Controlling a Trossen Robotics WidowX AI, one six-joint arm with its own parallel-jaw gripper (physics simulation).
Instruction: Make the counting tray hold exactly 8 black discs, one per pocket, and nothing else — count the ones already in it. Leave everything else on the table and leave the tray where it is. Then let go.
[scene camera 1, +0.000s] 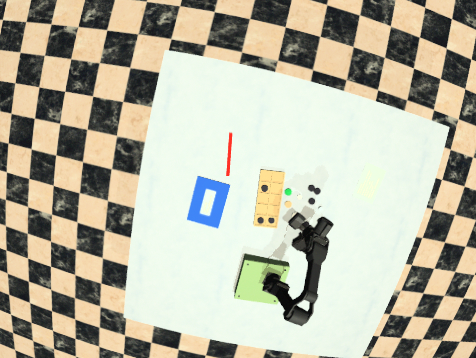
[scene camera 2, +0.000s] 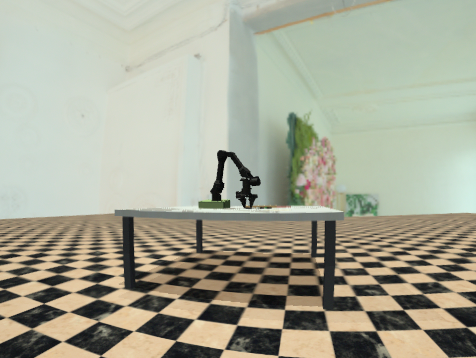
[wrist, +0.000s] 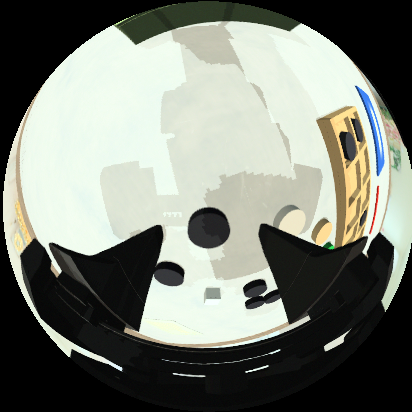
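Note:
The wooden counting tray (scene camera 1: 270, 204) (wrist: 336, 155) holds three black discs: one (scene camera 1: 264, 188) toward the far end and two (scene camera 1: 260, 220) (scene camera 1: 271, 220) side by side at the end near the arm's base. My gripper (scene camera 1: 311, 225) (scene camera 2: 249, 206) (wrist: 211, 230) is open, low over the table right of the tray. A loose black disc (wrist: 209, 227) shows between the fingertips in the wrist view, with nothing gripped. Another black disc (wrist: 169, 273) lies by the left finger. Three more (scene camera 1: 311, 188) (scene camera 1: 317, 191) (scene camera 1: 311, 201) lie farther off, two close together.
A green disc (scene camera 1: 288, 191) and a tan disc (scene camera 1: 288, 204) (wrist: 322, 231) lie beside the tray; a cream disc (wrist: 291, 218) is near the right finger. A small white cube (wrist: 212, 295), blue frame (scene camera 1: 195, 200), red stick (scene camera 1: 229, 154), pale yellow patch (scene camera 1: 370, 182) and green base (scene camera 1: 252, 280) also show.

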